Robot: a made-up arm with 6 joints.
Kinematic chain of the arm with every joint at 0, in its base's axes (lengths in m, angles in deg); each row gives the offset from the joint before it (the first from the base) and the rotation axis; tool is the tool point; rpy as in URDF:
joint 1: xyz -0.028 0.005 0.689 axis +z
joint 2: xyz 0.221 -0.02 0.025 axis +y
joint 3: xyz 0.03 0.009 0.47 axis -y
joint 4: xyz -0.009 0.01 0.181 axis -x
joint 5: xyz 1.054 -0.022 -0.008 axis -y
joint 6: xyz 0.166 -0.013 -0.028 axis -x
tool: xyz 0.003 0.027 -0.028 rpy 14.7 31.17 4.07
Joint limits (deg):
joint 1: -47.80..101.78
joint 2: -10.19..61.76
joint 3: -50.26..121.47
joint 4: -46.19..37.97
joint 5: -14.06..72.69
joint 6: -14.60..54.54
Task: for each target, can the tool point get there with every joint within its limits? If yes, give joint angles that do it. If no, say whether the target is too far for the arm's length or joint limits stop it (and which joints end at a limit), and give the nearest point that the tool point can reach.
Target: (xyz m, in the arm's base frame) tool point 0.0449 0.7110 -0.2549
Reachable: yes | joints 84.25 54.02 -37.37 -15.93 4.22 16.97
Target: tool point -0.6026 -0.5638 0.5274
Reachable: no: joint limits stop it (at a limit: joint 1, joint 2, joint 3, joint 5, joint 6) | nearest point 0.1028 -0.2846 -0.2365 | short by 1.077 m
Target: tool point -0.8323 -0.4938 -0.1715
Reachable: no: joint limits stop it (at a limit: joint 1, joint 2, joint 3, joint 4, joint 5, joint 6) | nearest point 0.1039 -0.2952 -0.2400 | short by 0.960 m
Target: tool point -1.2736 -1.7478 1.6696
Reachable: no: too far | nearest point -0.5161 -0.6818 1.8340 | short by 1.318 m
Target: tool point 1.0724 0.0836 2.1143
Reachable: yes | joints 5.95 48.90 101.55 -8.25 55.68 23.56
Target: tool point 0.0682 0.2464 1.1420
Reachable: no: joint limits stop it (at a limit: joint 1, joint 3, joint 4, joint 5, joint 6) | nearest point -0.4504 0.5945 1.9160 | short by 0.995 m
